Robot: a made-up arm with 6 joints.
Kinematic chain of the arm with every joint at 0, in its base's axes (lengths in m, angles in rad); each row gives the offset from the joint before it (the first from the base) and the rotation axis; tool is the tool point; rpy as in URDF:
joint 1: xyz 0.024 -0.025 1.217 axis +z
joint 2: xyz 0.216 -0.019 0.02 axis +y
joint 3: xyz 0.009 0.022 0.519 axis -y
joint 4: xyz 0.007 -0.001 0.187 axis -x
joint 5: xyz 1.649 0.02 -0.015 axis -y
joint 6: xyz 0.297 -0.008 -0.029 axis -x
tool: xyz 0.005 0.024 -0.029 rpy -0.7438 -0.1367 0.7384
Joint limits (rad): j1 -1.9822..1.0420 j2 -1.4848..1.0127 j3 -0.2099..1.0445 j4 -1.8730..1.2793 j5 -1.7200..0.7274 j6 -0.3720..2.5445
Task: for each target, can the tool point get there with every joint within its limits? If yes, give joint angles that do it. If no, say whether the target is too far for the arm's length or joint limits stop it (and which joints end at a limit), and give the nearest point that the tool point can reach.
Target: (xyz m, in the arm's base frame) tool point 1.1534 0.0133 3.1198
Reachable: yes | joints 0.0770 -0.7249 0.1117 0.3531 -0.1751 1.2106
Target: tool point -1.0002 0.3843 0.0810
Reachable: no: joint limits stop it (at a limit: joint 1, joint 2, joint 3) | nearest point -0.6213 -0.9985 0.0206 | short by 1.435 m
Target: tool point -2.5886 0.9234 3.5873
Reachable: no: too far | nearest point -1.5955 0.5629 2.7583 | short by 1.343 m
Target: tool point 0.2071 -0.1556 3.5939
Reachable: yes | joints -0.8756 -0.6194 0.7504 -0.6851 -0.1198 1.5041
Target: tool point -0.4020 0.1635 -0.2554
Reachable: no: joint limits stop it (at a limit: joint 1, joint 2, joint 3) | nearest point -0.5063 -0.9928 -0.0479 | short by 1.179 m
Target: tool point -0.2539 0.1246 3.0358
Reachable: yes | joints -1.3870 -1.2940 0.2394 0.8712 -1.3786 1.0248
